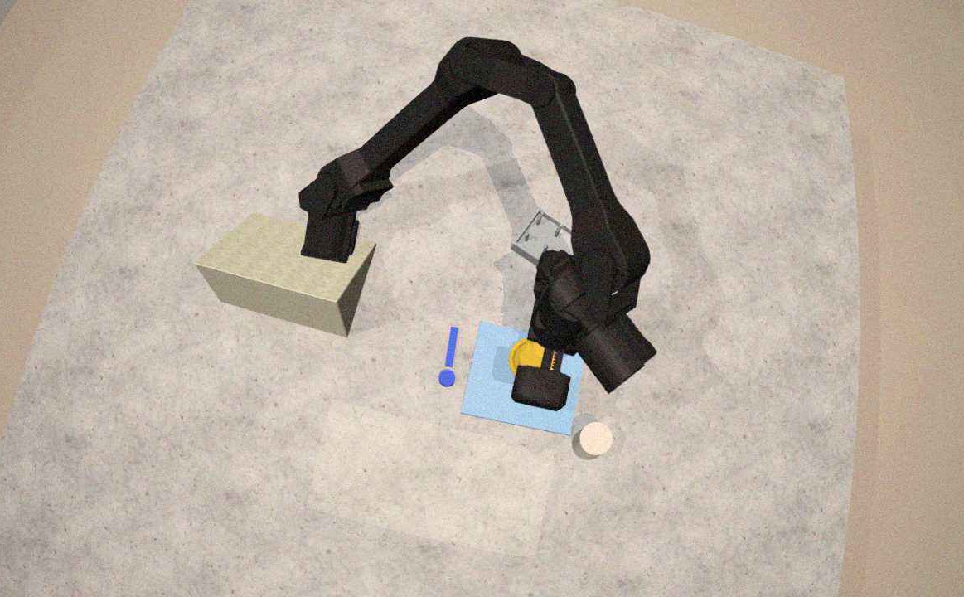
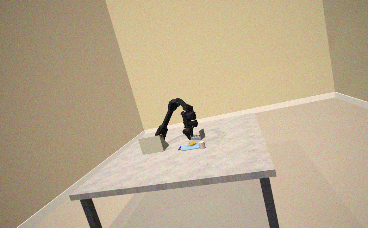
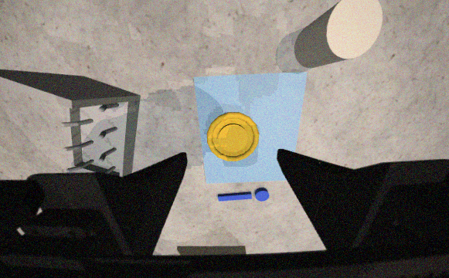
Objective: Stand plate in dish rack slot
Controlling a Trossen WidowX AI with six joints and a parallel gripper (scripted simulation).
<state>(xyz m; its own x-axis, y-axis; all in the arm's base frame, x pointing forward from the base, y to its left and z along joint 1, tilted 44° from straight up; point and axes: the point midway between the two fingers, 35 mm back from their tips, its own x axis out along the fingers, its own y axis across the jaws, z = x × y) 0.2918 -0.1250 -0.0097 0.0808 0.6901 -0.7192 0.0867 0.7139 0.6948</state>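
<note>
Now: gripper tip 5 cm above the yellow plate. Also, from my gripper tip: light blue mat 6 cm below, 3 cm to the right, 1 cm behind; blue spoon 11 cm behind, 6 cm below, 2 cm to the right; cream cup 11 cm to the right, 9 cm ahead, 4 cm below.
</note>
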